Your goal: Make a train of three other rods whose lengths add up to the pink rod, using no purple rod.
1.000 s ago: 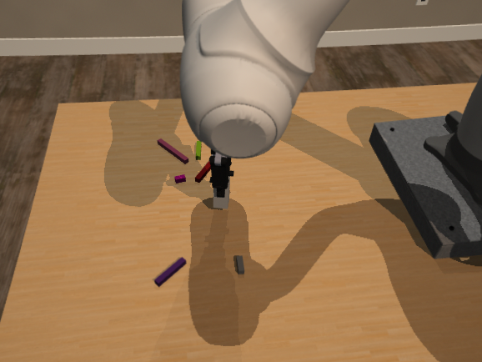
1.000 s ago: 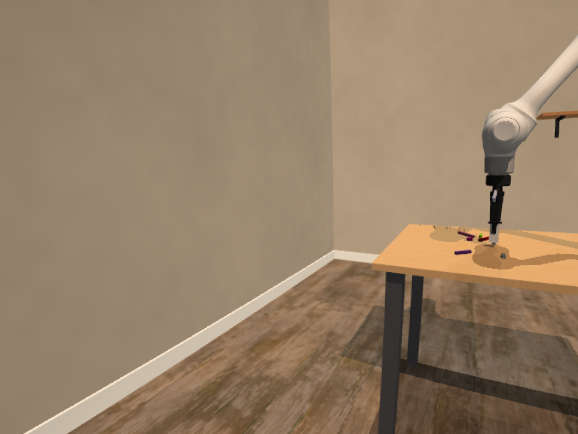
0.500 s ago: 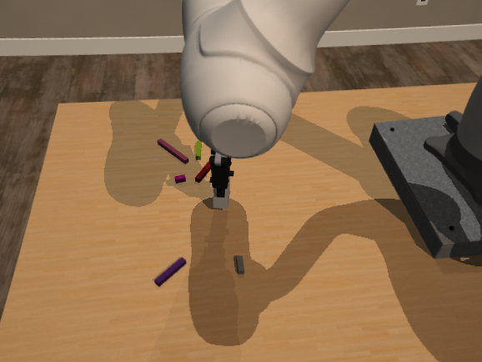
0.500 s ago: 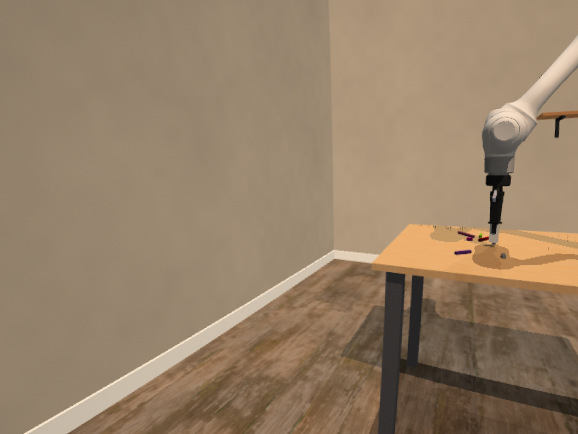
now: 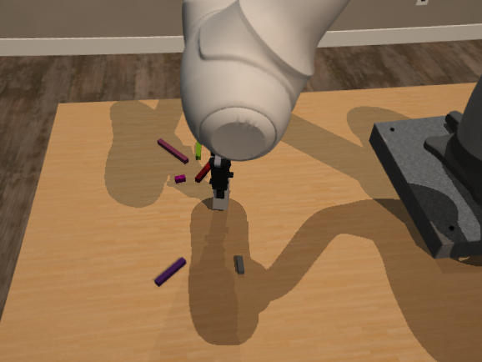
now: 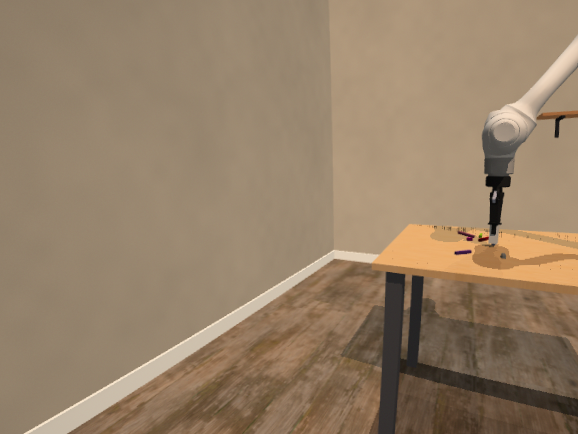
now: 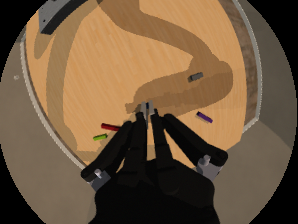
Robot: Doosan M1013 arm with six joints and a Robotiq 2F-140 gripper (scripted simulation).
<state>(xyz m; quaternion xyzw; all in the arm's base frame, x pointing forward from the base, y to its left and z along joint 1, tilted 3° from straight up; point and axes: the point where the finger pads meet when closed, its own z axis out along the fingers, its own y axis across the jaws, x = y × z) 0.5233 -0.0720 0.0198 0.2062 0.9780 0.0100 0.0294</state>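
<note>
Right now the grey rod is 13 cm to the left of my hand and 4 cm below it. From my hand the other things lie so: magenta rod 10 cm to the right, 6 cm ahead, 4 cm below; then blue rod 3 cm below; then red rod 11 cm to the right, 4 cm below.
</note>
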